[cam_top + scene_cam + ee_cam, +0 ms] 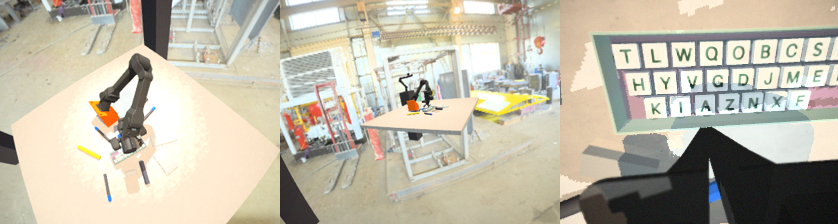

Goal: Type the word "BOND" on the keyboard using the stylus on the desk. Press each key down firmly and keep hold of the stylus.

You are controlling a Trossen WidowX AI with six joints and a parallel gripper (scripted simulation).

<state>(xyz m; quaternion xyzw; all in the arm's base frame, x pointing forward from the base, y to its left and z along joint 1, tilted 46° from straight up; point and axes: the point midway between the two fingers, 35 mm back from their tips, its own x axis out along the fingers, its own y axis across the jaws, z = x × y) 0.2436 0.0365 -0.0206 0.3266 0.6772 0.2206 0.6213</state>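
My gripper tip is 10 cm past the blue stylus, 4 cm to the right of it and 3 cm above it. From my gripper tip the other things lie so: stylus tip 10 cm behind, 7 cm to the left, 3 cm below; yellow pen 23 cm to the right, 12 cm behind, 3 cm below.
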